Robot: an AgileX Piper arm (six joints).
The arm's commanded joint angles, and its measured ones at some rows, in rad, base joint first. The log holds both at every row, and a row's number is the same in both.
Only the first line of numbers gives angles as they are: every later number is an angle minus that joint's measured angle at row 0.
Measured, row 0:
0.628, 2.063, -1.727, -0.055, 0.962, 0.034
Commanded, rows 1 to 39:
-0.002, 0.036, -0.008, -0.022, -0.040, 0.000
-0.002, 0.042, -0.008, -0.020, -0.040, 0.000
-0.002, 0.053, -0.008, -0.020, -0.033, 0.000
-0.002, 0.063, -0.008, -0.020, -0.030, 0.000
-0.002, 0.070, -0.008, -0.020, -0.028, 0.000
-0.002, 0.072, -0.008, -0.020, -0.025, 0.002
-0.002, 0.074, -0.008, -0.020, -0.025, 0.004
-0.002, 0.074, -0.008, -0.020, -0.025, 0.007
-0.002, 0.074, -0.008, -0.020, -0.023, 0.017
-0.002, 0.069, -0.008, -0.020, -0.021, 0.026
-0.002, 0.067, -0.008, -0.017, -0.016, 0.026
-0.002, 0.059, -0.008, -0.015, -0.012, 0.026
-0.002, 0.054, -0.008, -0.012, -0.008, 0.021
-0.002, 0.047, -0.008, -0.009, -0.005, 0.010
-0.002, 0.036, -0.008, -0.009, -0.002, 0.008
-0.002, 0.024, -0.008, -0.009, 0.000, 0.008
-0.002, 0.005, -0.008, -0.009, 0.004, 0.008
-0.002, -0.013, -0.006, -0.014, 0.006, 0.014
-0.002, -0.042, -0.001, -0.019, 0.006, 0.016
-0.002, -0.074, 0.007, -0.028, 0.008, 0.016
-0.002, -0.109, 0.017, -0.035, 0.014, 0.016
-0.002, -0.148, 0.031, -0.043, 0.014, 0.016
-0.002, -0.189, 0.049, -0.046, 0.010, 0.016
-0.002, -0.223, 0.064, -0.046, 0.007, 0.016
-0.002, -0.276, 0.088, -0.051, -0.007, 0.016
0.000, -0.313, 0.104, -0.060, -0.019, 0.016
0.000, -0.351, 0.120, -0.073, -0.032, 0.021
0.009, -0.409, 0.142, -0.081, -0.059, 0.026
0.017, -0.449, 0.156, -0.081, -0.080, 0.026
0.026, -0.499, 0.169, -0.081, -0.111, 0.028
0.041, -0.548, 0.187, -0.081, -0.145, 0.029
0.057, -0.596, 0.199, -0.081, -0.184, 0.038
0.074, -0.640, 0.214, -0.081, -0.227, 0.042
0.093, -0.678, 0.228, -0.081, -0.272, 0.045
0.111, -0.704, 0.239, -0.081, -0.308, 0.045
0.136, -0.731, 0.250, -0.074, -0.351, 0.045
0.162, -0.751, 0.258, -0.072, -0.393, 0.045
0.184, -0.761, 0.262, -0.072, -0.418, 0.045
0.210, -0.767, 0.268, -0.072, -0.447, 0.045
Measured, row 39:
0.131, -0.707, 0.242, -0.075, -0.281, 0.040
